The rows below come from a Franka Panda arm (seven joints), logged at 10 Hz.
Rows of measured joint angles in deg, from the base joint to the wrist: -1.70 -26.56 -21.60 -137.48 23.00 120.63 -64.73; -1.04 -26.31 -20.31 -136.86 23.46 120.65 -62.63; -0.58 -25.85 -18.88 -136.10 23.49 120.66 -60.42; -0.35 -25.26 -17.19 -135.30 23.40 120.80 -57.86; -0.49 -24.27 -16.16 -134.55 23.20 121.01 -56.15; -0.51 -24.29 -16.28 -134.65 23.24 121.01 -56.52; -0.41 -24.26 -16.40 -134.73 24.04 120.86 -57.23; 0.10 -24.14 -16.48 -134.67 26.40 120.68 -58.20; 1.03 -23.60 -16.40 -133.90 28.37 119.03 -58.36; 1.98 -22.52 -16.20 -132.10 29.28 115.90 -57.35; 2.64 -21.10 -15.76 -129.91 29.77 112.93 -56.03; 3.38 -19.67 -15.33 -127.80 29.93 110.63 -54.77
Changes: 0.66 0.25 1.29 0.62 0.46 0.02 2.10; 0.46 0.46 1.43 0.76 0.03 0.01 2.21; 0.23 0.59 1.69 0.80 -0.09 0.14 2.56; -0.14 0.99 1.03 0.75 -0.20 0.21 1.71; -0.02 -0.02 -0.12 -0.10 0.04 0.00 -0.37; 0.10 0.03 -0.12 -0.08 0.80 -0.15 -0.71; 0.51 0.12 -0.08 0.06 2.36 -0.18 -0.97; 0.93 0.54 0.08 0.77 1.97 -1.65 -0.16; 0.95 1.08 0.20 1.80 0.91 -3.13 1.01; 0.66 1.42 0.44 2.19 0.49 -2.97 1.32; 0.74 1.43 0.43 2.11 0.16 -2.30 1.26
